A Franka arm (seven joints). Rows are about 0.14 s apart.
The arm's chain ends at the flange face. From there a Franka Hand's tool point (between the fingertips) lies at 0.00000 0.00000 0.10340 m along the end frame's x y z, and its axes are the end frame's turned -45 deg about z.
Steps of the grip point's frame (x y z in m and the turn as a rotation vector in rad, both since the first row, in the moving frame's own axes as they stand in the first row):
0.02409, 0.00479, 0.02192, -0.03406, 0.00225, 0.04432
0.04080, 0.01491, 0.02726, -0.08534, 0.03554, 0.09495
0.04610, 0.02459, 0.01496, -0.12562, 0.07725, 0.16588
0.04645, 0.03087, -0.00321, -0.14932, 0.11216, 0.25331
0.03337, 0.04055, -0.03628, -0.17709, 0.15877, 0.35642
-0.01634, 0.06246, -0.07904, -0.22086, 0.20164, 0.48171
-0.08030, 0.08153, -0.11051, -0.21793, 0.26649, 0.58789
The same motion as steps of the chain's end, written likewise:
0.01782, -0.01603, 0.02198, -0.02249, 0.02568, 0.04432
0.03075, -0.02236, 0.02770, -0.03521, 0.08548, 0.09495
0.03557, -0.01994, 0.01608, -0.03420, 0.14345, 0.16588
0.03621, -0.01609, -0.00142, -0.02628, 0.18489, 0.25331
0.02869, -0.00053, -0.03340, -0.01295, 0.23749, 0.35642
0.00368, 0.04715, -0.07454, -0.01359, 0.29875, 0.48171
-0.03288, 0.10770, -0.10462, 0.03434, 0.34254, 0.58789

